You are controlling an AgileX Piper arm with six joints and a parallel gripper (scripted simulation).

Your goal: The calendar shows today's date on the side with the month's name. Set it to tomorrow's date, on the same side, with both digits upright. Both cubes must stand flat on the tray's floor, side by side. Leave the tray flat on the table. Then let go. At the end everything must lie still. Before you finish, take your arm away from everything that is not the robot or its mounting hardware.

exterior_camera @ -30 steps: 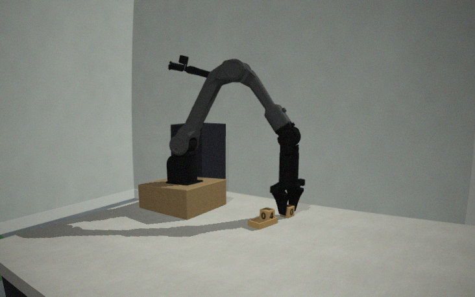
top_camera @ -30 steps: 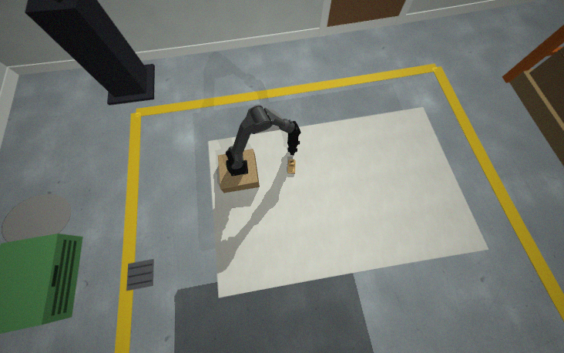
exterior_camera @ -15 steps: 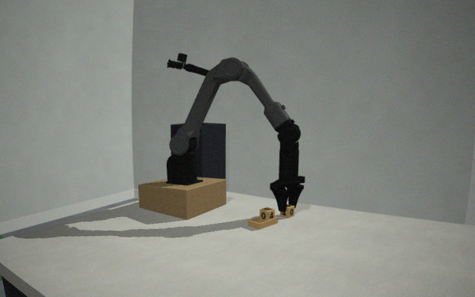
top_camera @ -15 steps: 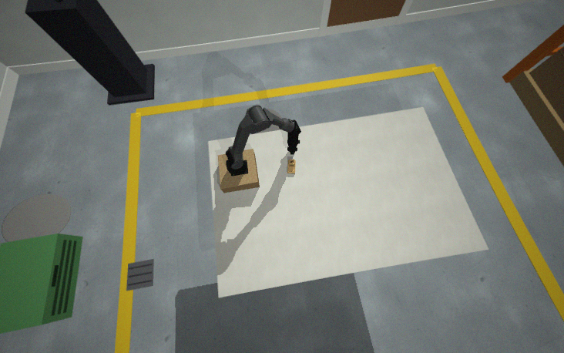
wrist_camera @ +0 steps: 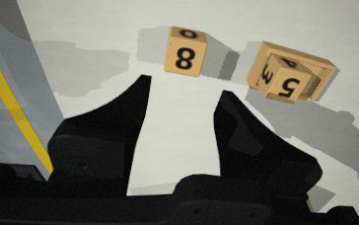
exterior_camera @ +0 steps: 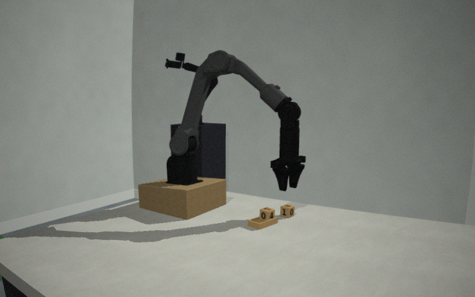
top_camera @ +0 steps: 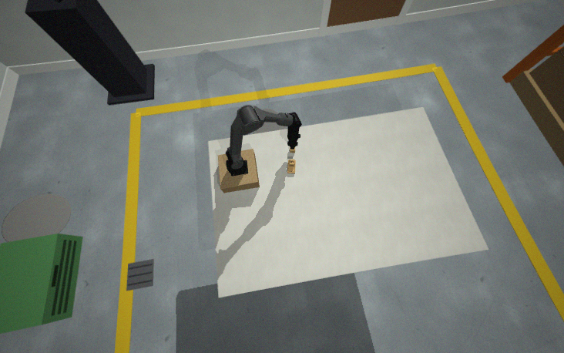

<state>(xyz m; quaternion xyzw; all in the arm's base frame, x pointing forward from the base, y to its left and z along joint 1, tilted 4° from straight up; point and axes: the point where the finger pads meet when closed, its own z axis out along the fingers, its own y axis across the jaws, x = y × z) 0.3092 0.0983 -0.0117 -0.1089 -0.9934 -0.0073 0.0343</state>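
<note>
The wooden number cube lies 7 cm below my hand. The rest, counted from my hand: wooden tray (11 cm to the right, 8 cm below, 2 cm behind).
</note>
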